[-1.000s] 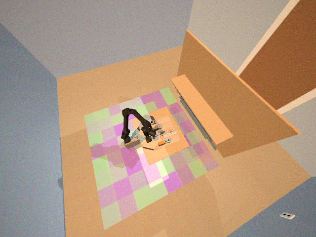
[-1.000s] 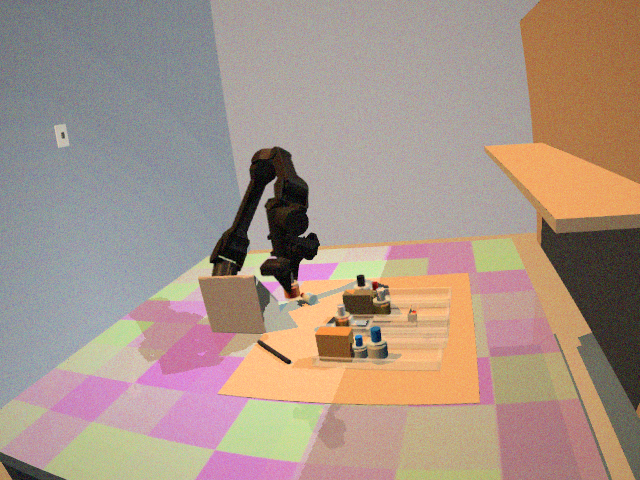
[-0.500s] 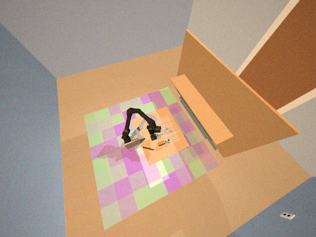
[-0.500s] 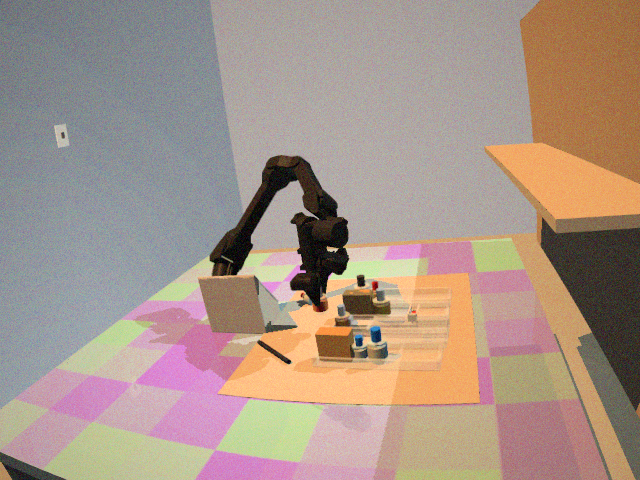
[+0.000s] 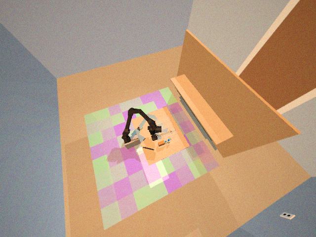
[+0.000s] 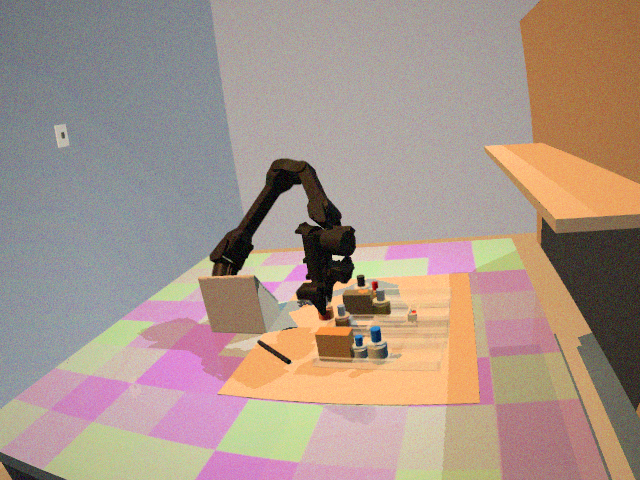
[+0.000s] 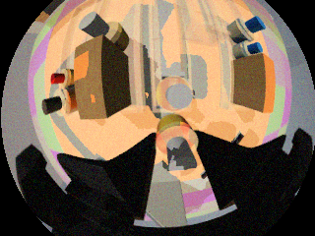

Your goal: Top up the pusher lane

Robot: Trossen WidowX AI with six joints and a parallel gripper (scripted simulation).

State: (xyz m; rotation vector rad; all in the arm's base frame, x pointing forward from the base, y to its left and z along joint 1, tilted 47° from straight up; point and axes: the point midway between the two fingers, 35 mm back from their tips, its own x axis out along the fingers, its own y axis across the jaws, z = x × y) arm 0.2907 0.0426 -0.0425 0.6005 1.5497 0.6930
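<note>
The clear lane rack is 190 mm ahead of my gripper tip, 20 mm to the right of it and 40 mm below it. From my gripper tip the other things lie so: black pen (100 mm behind, 130 mm to the right, 50 mm below).
</note>
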